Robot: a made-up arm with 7 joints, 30 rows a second.
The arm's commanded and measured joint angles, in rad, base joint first. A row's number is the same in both.
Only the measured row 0 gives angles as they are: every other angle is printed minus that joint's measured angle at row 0.
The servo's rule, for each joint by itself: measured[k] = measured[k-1] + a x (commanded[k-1-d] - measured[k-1]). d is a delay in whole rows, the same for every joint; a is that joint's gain. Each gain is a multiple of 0.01, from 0.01 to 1. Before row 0 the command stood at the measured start. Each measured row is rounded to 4 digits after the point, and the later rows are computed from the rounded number. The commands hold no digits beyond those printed.
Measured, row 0: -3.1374 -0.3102 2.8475 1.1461 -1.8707 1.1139 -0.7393
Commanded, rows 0 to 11: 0.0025 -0.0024 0.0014 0.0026 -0.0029 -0.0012 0.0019; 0.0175 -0.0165 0.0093 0.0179 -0.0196 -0.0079 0.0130; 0.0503 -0.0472 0.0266 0.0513 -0.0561 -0.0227 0.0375; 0.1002 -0.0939 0.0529 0.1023 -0.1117 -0.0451 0.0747; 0.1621 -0.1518 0.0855 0.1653 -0.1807 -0.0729 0.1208; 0.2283 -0.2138 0.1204 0.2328 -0.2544 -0.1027 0.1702; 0.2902 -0.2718 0.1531 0.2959 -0.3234 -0.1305 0.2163; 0.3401 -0.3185 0.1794 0.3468 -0.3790 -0.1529 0.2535; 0.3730 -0.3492 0.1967 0.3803 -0.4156 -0.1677 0.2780; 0.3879 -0.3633 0.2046 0.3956 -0.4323 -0.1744 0.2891; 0.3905 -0.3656 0.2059 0.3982 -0.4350 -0.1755 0.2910; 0.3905 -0.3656 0.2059 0.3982 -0.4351 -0.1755 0.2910
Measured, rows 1 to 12: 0.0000 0.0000 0.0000 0.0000 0.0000 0.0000 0.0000; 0.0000 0.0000 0.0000 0.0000 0.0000 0.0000 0.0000; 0.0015 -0.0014 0.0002 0.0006 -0.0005 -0.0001 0.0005; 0.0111 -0.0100 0.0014 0.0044 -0.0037 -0.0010 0.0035; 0.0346 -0.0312 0.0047 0.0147 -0.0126 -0.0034 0.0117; 0.0740 -0.0669 0.0110 0.0340 -0.0294 -0.0080 0.0268; 0.1269 -0.1153 0.0207 0.0629 -0.0551 -0.0151 0.0494; 0.1877 -0.1714 0.0337 0.1003 -0.0890 -0.0247 0.0784; 0.2492 -0.2286 0.0492 0.1433 -0.1288 -0.0363 0.1115; 0.3037 -0.2798 0.0661 0.1881 -0.1713 -0.0491 0.1456; 0.3453 -0.3194 0.0831 0.2304 -0.2128 -0.0621 0.1774; 0.3709 -0.3444 0.0989 0.2667 -0.2501 -0.0745 0.2042
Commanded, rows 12 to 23: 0.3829 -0.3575 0.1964 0.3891 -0.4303 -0.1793 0.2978; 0.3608 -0.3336 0.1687 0.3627 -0.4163 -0.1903 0.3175; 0.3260 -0.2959 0.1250 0.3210 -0.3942 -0.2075 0.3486; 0.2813 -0.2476 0.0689 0.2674 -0.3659 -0.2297 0.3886; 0.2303 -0.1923 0.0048 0.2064 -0.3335 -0.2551 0.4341; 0.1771 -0.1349 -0.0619 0.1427 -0.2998 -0.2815 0.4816; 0.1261 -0.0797 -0.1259 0.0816 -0.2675 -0.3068 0.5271; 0.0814 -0.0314 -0.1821 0.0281 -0.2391 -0.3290 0.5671; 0.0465 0.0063 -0.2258 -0.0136 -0.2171 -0.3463 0.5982; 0.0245 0.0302 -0.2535 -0.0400 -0.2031 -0.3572 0.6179; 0.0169 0.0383 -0.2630 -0.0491 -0.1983 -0.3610 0.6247; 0.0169 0.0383 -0.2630 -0.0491 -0.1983 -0.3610 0.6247
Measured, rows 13 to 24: 0.3827 -0.3565 0.1128 0.2956 -0.2815 -0.0856 0.2250; 0.3874 -0.3617 0.1249 0.3182 -0.3076 -0.0955 0.2408; 0.3847 -0.3593 0.1342 0.3338 -0.3285 -0.1047 0.2545; 0.3704 -0.3447 0.1387 0.3402 -0.3434 -0.1141 0.2696; 0.3438 -0.3169 0.1369 0.3360 -0.3520 -0.1244 0.2886; 0.3063 -0.2774 0.1281 0.3209 -0.3544 -0.1360 0.3126; 0.2607 -0.2289 0.1121 0.2957 -0.3508 -0.1491 0.3418; 0.2105 -0.1753 0.0895 0.2620 -0.3421 -0.1637 0.3754; 0.1599 -0.1208 0.0615 0.2223 -0.3294 -0.1794 0.4118; 0.1128 -0.0698 0.0298 0.1796 -0.3140 -0.1959 0.4491; 0.0730 -0.0264 -0.0034 0.1371 -0.2975 -0.2124 0.4849; 0.0439 0.0059 -0.0359 0.0981 -0.2815 -0.2283 0.5168
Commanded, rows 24 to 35: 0.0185 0.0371 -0.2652 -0.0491 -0.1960 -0.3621 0.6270; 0.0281 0.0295 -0.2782 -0.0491 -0.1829 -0.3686 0.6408; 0.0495 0.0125 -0.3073 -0.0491 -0.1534 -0.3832 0.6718; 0.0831 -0.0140 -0.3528 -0.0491 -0.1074 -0.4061 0.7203; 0.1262 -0.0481 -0.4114 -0.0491 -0.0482 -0.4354 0.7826; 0.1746 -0.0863 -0.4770 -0.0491 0.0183 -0.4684 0.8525; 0.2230 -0.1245 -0.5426 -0.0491 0.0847 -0.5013 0.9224; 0.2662 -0.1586 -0.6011 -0.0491 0.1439 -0.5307 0.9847; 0.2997 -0.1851 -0.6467 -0.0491 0.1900 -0.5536 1.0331; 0.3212 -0.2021 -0.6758 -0.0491 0.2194 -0.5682 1.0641; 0.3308 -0.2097 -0.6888 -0.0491 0.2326 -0.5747 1.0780; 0.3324 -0.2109 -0.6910 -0.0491 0.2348 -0.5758 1.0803
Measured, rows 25 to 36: 0.0277 0.0244 -0.0654 0.0657 -0.2674 -0.2429 0.5427; 0.0212 0.0323 -0.0911 0.0404 -0.2557 -0.2559 0.5624; 0.0196 0.0350 -0.1137 0.0207 -0.2456 -0.2676 0.5779; 0.0247 0.0319 -0.1351 0.0053 -0.2349 -0.2787 0.5930; 0.0396 0.0208 -0.1575 -0.0067 -0.2210 -0.2902 0.6119; 0.0657 0.0010 -0.1829 -0.0160 -0.2017 -0.3029 0.6379; 0.1020 -0.0270 -0.2126 -0.0233 -0.1756 -0.3175 0.6726; 0.1456 -0.0608 -0.2470 -0.0290 -0.1426 -0.3341 0.7158; 0.1920 -0.0971 -0.2854 -0.0334 -0.1040 -0.3525 0.7654; 0.2365 -0.1322 -0.3264 -0.0369 -0.0619 -0.3721 0.8180; 0.2744 -0.1624 -0.3680 -0.0396 -0.0191 -0.3921 0.8696; 0.3025 -0.1850 -0.4080 -0.0417 0.0214 -0.4115 0.9163
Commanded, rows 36 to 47: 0.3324 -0.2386 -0.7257 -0.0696 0.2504 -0.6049 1.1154; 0.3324 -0.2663 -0.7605 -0.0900 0.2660 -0.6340 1.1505; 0.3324 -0.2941 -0.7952 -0.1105 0.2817 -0.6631 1.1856; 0.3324 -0.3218 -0.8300 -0.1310 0.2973 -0.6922 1.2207; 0.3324 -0.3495 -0.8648 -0.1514 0.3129 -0.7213 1.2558; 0.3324 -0.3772 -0.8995 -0.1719 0.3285 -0.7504 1.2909; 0.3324 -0.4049 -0.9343 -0.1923 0.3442 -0.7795 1.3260; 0.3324 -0.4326 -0.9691 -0.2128 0.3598 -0.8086 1.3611; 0.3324 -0.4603 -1.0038 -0.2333 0.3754 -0.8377 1.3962; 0.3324 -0.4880 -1.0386 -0.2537 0.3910 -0.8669 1.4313; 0.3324 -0.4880 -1.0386 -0.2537 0.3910 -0.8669 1.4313; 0.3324 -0.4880 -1.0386 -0.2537 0.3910 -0.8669 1.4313
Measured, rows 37 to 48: 0.3195 -0.1991 -0.4445 -0.0433 0.0573 -0.4295 0.9551; 0.3272 -0.2058 -0.4765 -0.0446 0.0875 -0.4456 0.9851; 0.3303 -0.2245 -0.5089 -0.0501 0.1152 -0.4631 1.0164; 0.3316 -0.2483 -0.5416 -0.0589 0.1408 -0.4819 1.0486; 0.3321 -0.2744 -0.5746 -0.0703 0.1648 -0.5018 1.0815; 0.3323 -0.3014 -0.6078 -0.0837 0.1873 -0.5227 1.1149; 0.3324 -0.3288 -0.6412 -0.0986 0.2087 -0.5445 1.1487; 0.3324 -0.3564 -0.6748 -0.1147 0.2291 -0.5671 1.1828; 0.3324 -0.3840 -0.7085 -0.1318 0.2487 -0.5905 1.2172; 0.3324 -0.4117 -0.7424 -0.1496 0.2676 -0.6145 1.2517; 0.3324 -0.4394 -0.7764 -0.1680 0.2859 -0.6391 1.2864; 0.3324 -0.4671 -0.8105 -0.1869 0.3038 -0.6642 1.3212
